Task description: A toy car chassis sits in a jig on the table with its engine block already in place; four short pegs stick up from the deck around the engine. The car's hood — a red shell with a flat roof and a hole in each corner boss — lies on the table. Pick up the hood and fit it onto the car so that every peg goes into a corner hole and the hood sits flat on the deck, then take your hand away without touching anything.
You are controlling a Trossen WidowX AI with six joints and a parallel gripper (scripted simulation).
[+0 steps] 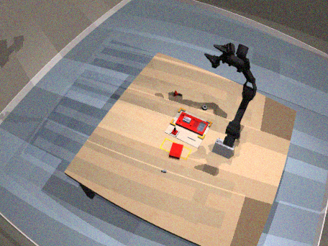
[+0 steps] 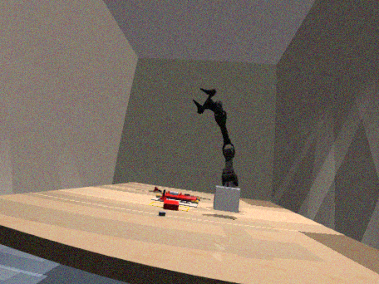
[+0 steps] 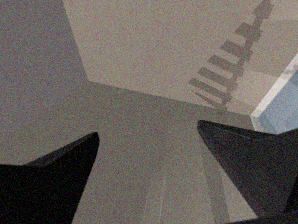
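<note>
Right now the red hood is 30 mm ahead of my gripper tip, 220 mm to the left of it and 680 mm below it. The rest, counted from my gripper tip: dark wheel 10 mm behind, 190 mm to the right, 680 mm below.
</note>
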